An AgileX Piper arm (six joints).
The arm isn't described. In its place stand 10 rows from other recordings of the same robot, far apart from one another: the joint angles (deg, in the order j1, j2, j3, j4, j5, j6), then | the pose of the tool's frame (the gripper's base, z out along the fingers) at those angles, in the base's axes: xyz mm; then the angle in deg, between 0 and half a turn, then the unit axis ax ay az.
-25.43, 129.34, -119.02, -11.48, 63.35, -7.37 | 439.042 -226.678 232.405 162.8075 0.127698 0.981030 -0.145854
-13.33, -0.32, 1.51, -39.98, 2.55, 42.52 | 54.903 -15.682 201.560 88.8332 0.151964 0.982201 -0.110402
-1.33, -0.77, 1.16, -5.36, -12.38, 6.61 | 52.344 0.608 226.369 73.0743 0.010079 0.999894 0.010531
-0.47, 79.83, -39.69, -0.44, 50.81, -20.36 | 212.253 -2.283 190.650 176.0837 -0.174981 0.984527 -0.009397
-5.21, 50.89, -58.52, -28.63, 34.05, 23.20 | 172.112 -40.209 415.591 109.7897 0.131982 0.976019 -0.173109
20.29, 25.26, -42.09, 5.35, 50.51, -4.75 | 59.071 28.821 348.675 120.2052 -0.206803 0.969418 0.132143
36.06, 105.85, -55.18, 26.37, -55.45, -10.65 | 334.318 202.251 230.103 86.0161 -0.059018 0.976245 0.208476
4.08, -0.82, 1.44, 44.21, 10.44, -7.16 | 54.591 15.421 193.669 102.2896 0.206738 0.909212 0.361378
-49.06, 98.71, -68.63, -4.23, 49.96, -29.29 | 219.515 -260.900 222.160 170.6875 0.151026 0.982763 -0.106622
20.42, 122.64, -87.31, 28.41, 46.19, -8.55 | 399.163 181.945 150.645 169.3402 -0.098004 0.973334 0.207402
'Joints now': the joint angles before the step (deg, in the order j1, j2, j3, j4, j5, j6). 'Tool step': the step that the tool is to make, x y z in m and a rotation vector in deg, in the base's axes. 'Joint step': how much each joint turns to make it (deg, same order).
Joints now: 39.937 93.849 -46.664 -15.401 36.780 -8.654
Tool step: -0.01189 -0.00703 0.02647 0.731 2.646 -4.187
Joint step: 0.000 -5.289 -1.123 4.436 8.175 -0.046
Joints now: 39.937 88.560 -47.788 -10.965 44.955 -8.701
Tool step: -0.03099 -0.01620 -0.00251 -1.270 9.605 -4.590
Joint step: -0.001 -3.914 4.445 7.197 7.665 -0.439
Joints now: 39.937 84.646 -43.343 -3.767 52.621 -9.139
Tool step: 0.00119 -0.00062 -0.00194 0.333 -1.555 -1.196
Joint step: -0.001 -0.063 0.623 -1.106 -1.854 1.971
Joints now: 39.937 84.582 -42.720 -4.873 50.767 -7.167
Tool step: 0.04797 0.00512 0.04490 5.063 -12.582 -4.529
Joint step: -4.469 0.178 -10.668 -5.058 -2.283 3.034
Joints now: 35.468 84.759 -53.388 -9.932 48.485 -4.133
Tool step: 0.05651 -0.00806 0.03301 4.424 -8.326 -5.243
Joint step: -7.177 4.344 -11.402 -0.331 -2.576 -1.475
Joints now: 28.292 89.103 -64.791 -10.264 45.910 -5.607
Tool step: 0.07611 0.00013 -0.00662 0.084 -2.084 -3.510
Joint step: -5.367 13.466 -15.248 0.048 -0.398 -2.029
